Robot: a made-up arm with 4 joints. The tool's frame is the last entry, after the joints.
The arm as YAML. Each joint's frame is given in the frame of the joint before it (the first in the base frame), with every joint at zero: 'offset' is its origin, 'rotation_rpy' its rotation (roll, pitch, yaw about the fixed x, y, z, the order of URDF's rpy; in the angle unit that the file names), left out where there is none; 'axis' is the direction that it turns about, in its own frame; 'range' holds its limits. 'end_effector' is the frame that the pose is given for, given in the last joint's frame.
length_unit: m
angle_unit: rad
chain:
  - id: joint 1
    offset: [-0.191, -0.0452, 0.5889]
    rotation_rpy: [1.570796, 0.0, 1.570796]
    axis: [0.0, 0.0, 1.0]
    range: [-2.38, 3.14]
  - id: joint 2
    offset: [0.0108, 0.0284, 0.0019]
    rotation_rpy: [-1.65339, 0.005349, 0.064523]
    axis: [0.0, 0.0, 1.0]
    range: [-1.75, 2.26]
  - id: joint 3
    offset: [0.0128, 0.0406, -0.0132]
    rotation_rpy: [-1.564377, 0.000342, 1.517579]
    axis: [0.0, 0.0, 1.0]
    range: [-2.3, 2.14]
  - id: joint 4
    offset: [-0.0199, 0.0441, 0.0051]
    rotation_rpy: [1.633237, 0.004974, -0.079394]
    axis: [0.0, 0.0, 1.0]
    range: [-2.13, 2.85]
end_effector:
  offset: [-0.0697, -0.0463, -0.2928]
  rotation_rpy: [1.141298, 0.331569, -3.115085]
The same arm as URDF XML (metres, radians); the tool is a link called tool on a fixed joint. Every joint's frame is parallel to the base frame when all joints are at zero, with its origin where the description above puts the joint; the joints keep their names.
<robot name="arm">
<link name="base_link"/>
<link name="link1"/>
<link name="link2"/>
<link name="link3"/>
<link name="link4"/>
<link name="tool"/>
<joint name="joint 1" type="revolute"><parent link="base_link"/><child link="link1"/><origin xyz="-0.1910 -0.0452 0.5889" rpy="0.0000 0.0000 0.0000"/><axis xyz="1 0 0"/><limit lower="-2.3800" upper="3.1400"/></joint>
<joint name="joint 2" type="revolute"><parent link="link1"/><child link="link2"/><origin xyz="0.0019 0.0108 0.0284" rpy="0.0000 0.0000 0.0000"/><axis xyz="-0.082499 -0.064699 0.994489"/><limit lower="-1.7500" upper="2.2600"/></joint>
<joint name="joint 3" type="revolute"><parent link="link2"/><child link="link3"/><origin xyz="-0.0394 0.0136 -0.0157" rpy="0.0000 0.0000 0.0000"/><axis xyz="-0.048199 -0.996887 -0.062399"/><limit lower="-2.3000" upper="2.1400"/></joint>
<joint name="joint 4" type="revolute"><parent link="link3"/><child link="link4"/><origin xyz="0.0232 -0.0036 -0.0426" rpy="0.0000 0.0000 0.0000"/><axis xyz="0 0 1"/><limit lower="-2.1300" upper="2.8500"/></joint>
<joint name="tool_fixed" type="fixed"><parent link="link4"/><child link="tool"/><origin xyz="0.0721 0.0425 -0.2928" rpy="1.1413 0.3316 -0.0268"/></joint>
</robot>

